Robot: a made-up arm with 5 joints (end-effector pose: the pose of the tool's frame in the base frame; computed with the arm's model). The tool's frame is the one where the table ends.
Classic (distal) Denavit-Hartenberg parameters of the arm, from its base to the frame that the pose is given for. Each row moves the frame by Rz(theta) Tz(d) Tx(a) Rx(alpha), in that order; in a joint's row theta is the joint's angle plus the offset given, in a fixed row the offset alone. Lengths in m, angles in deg.
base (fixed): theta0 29.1; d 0; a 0.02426; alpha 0
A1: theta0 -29.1; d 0.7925; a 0.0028; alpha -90
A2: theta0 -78.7; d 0; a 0.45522; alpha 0
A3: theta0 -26.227; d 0; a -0.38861; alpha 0
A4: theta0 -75.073; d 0.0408; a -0.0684; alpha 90
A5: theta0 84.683; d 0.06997; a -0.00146; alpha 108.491
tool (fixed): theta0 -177.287; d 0.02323; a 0; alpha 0
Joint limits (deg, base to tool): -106..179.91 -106.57..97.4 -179.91..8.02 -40.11..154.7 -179.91..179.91
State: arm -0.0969 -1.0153 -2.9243 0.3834 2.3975
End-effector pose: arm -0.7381 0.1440 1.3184 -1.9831 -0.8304 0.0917
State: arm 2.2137 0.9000 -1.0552 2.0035 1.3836
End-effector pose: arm -0.3206 0.3654 0.6032 -0.1089 -1.4224 0.5418
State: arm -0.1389 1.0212 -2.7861 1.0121 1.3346
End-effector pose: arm 0.8870 -0.0475 1.1155 -0.9558 1.8053 2.0581
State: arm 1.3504 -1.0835 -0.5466 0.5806 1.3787
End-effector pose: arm -0.0162 0.1263 1.2241 1.9237 -0.4203 -1.6738
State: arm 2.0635 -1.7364 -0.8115 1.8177 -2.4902
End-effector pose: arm 0.0975 -0.1945 1.1861 -0.5029 -0.8590 -2.7636
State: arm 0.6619 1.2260 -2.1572 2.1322 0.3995
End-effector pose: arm 0.6024 0.5230 0.6492 -0.0949 -0.2886 -0.9593
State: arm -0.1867 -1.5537 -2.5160 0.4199 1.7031
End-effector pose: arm -0.8439 0.2392 1.0559 -1.9006 -0.1641 -0.5485
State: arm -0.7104 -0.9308 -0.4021 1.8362 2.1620
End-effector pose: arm 0.1552 -0.0232 1.0471 1.4244 1.1541 1.7884
